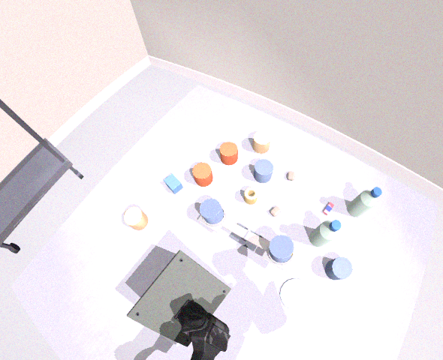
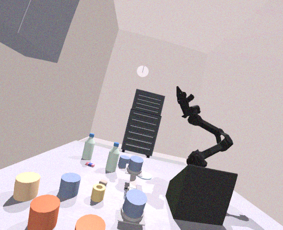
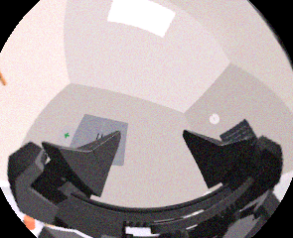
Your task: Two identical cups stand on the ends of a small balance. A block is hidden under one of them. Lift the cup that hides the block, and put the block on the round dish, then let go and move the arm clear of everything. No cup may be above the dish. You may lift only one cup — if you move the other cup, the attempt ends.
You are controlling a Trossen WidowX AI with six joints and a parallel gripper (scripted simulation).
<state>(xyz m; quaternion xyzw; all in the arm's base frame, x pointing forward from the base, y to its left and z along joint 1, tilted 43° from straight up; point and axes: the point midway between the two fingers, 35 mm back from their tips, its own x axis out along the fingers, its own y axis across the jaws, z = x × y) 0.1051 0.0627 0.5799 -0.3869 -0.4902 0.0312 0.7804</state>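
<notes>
My gripper tip is now 580 mm above the block, 500 mm to the right of it and 170 mm short of it. Round my gripper tip: small balance (590 mm below, 370 mm to the left, 180 mm ahead); then yellow ring (600 mm below, 430 mm to the left, 310 mm ahead); then round dish (620 mm below, 120 mm to the left, 110 mm ahead).
</notes>
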